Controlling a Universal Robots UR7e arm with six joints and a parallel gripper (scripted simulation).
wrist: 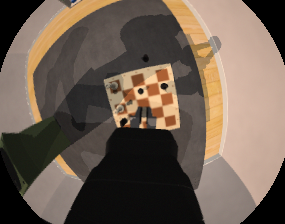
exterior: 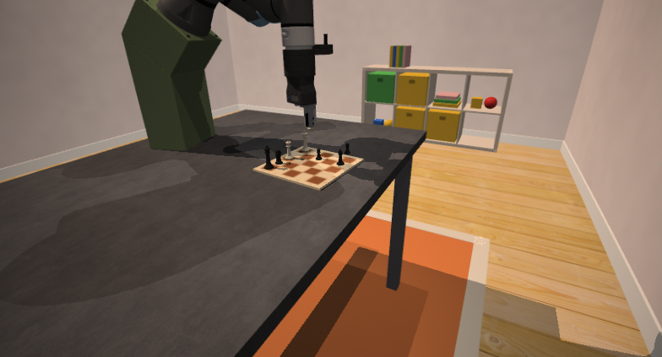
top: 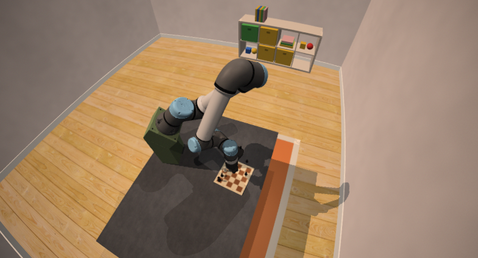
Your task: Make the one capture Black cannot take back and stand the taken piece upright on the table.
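Now: the small white pawn 10 mm below my hand. Round my hand: small chessboard: 130 mm below.
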